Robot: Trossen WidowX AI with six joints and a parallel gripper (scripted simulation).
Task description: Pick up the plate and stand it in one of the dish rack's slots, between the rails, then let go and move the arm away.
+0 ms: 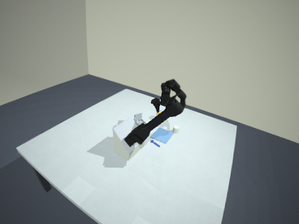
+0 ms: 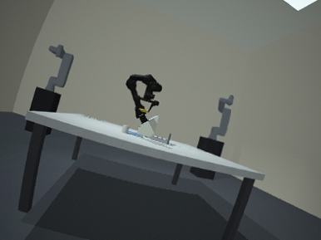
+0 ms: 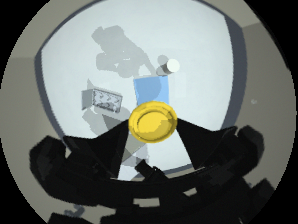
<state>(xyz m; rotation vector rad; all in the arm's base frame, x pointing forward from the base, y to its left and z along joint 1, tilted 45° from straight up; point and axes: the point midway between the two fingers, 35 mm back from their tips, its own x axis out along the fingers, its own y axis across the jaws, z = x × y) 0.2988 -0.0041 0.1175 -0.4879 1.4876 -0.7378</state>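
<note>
The grey dish rack lies 3 cm ahead of my gripper tip, 17 cm to the left of it and 16 cm below it. The rest, counted from my gripper tip: blue spoon: 11 cm behind, 1 cm to the right, 18 cm below; then yellow plate: 1 cm above; then light blue mat: 2 cm to the right, 18 cm below.
</note>
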